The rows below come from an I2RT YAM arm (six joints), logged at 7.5 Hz.
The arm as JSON. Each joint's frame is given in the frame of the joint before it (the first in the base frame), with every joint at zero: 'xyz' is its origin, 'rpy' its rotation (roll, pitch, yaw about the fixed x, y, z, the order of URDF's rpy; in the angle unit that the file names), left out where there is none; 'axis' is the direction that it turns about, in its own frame. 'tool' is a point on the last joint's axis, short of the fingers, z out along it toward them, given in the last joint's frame.
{
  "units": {
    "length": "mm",
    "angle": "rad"
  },
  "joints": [
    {
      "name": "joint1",
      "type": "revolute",
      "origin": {
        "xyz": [
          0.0,
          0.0,
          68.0
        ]
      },
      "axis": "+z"
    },
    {
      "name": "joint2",
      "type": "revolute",
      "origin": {
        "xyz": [
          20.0,
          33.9,
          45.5
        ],
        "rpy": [
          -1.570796,
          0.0,
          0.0
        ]
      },
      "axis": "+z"
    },
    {
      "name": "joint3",
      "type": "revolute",
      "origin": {
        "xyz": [
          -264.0,
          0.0,
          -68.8
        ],
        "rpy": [
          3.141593,
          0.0,
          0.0
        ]
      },
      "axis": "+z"
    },
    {
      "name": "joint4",
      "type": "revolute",
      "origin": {
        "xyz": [
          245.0,
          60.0,
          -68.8
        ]
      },
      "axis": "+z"
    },
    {
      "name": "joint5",
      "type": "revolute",
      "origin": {
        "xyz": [
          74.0,
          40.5,
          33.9
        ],
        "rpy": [
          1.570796,
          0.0,
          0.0
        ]
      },
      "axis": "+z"
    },
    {
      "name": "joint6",
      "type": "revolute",
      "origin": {
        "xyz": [
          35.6,
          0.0,
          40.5
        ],
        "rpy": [
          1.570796,
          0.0,
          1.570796
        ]
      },
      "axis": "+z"
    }
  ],
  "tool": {
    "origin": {
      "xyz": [
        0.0,
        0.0,
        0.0
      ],
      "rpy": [
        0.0,
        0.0,
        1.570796
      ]
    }
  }
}
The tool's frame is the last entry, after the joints.
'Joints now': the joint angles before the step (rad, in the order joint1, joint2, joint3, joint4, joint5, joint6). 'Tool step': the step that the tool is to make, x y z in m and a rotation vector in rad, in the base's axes. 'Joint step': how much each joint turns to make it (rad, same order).
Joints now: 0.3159, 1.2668, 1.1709, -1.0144, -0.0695, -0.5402
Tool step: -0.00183, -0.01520, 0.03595, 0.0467, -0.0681, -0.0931
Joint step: -0.0606, -0.0267, 0.1107, -0.0559, -0.0068, 0.0409
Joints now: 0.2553, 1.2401, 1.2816, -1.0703, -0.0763, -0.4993
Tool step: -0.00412, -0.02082, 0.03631, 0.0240, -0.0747, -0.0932
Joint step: -0.0855, -0.0153, 0.1237, -0.0602, -0.0022, 0.0107
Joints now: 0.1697, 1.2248, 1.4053, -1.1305, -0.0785, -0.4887
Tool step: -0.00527, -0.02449, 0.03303, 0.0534, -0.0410, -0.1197
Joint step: -0.1135, 0.0099, 0.1389, -0.0790, -0.0349, 0.0343
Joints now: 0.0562, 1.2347, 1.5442, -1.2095, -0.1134, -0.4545
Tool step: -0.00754, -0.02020, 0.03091, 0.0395, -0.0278, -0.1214
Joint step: -0.0976, 0.0297, 0.1561, -0.0931, -0.0153, 0.0436
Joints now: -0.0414, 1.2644, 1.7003, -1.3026, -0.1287, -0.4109
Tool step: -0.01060, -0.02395, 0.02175, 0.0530, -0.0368, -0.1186
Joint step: -0.1314, 0.0167, 0.1103, -0.0584, -0.0509, 0.0281
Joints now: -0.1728, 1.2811, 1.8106, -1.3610, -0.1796, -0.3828
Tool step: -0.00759, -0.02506, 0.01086, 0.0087, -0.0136, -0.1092
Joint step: -0.1370, 0.0225, 0.0702, -0.0391, -0.0274, -0.0128
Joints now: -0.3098, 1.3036, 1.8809, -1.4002, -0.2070, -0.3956
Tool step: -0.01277, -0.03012, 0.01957, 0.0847, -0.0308, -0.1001
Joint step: -0.1892, 0.0671, 0.1589, -0.0981, -0.1265, -0.0046
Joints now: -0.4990, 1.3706, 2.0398, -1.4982, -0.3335, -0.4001
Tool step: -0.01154, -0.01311, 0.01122, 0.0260, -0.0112, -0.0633
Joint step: -0.0966, 0.0372, 0.1011, -0.0700, -0.0431, -0.0061
